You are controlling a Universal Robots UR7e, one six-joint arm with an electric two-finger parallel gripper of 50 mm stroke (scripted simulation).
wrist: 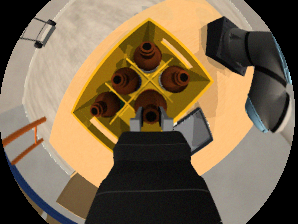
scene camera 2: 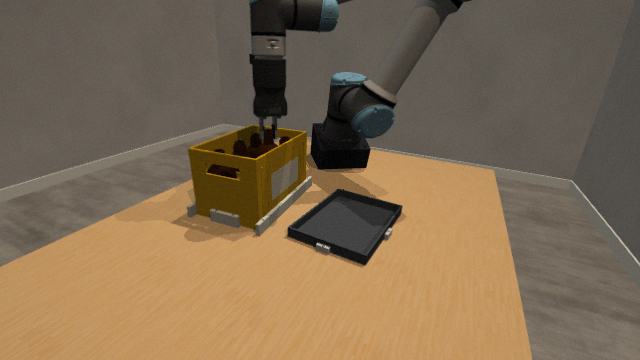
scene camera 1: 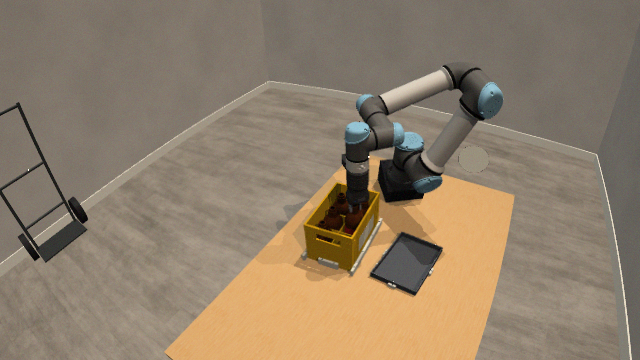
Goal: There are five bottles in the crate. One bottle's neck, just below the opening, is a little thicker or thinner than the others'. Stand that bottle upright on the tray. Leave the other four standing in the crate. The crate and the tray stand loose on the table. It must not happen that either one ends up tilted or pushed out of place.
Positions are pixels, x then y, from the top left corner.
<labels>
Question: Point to a yellow crate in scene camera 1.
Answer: At 344, 249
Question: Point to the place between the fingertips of my gripper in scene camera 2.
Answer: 268, 138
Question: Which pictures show the yellow crate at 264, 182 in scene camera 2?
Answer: The wrist view, scene camera 2 and scene camera 1: all of them.
</labels>
